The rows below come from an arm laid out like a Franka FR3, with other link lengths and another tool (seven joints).
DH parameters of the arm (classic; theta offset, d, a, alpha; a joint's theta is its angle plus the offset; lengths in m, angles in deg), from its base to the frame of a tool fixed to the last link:
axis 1: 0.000 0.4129 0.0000 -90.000
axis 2: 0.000 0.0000 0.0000 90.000
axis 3: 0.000 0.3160 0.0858 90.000
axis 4: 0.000 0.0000 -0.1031 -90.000
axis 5: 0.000 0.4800 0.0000 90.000
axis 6: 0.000 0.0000 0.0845 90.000
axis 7: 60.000 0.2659 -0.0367 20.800
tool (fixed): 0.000 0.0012 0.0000 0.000
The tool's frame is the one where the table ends.
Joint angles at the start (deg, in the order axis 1, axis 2, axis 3, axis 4, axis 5, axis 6, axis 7): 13.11 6.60 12.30 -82.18 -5.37 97.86 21.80
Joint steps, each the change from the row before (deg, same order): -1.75 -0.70 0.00 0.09 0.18 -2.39 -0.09; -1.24 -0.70 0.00 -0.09 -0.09 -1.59 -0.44; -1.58 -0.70 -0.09 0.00 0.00 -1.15 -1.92; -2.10 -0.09 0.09 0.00 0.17 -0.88 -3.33; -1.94 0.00 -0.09 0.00 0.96 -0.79 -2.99; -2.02 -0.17 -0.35 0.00 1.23 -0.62 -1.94; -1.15 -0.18 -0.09 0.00 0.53 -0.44 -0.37; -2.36 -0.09 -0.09 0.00 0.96 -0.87 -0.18; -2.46 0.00 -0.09 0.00 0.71 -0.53 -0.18; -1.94 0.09 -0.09 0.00 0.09 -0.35 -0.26; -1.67 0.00 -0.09 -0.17 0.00 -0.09 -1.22
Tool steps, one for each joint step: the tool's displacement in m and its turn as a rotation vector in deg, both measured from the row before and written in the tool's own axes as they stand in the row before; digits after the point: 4 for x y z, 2 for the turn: 0.0191 0.0118 -0.0099 -1.75 0.58 1.59; 0.0141 0.0089 -0.0081 -1.13 0.50 0.67; 0.0189 0.0082 -0.0089 -0.64 0.14 -0.30; 0.0220 0.0107 -0.0022 -0.93 -0.62 -1.18; 0.0180 0.0103 -0.0016 -0.68 -1.27 -0.53; 0.0202 0.0098 -0.0041 -0.24 -0.89 0.81; 0.0106 0.0053 -0.0034 -0.16 -0.14 0.98; 0.0213 0.0109 -0.0039 -0.52 -0.15 2.47; 0.0241 0.0101 -0.0032 -0.32 0.16 2.46; 0.0215 0.0086 -0.0017 -0.40 0.47 1.71; 0.0189 0.0080 -0.0012 -0.26 0.17 0.51
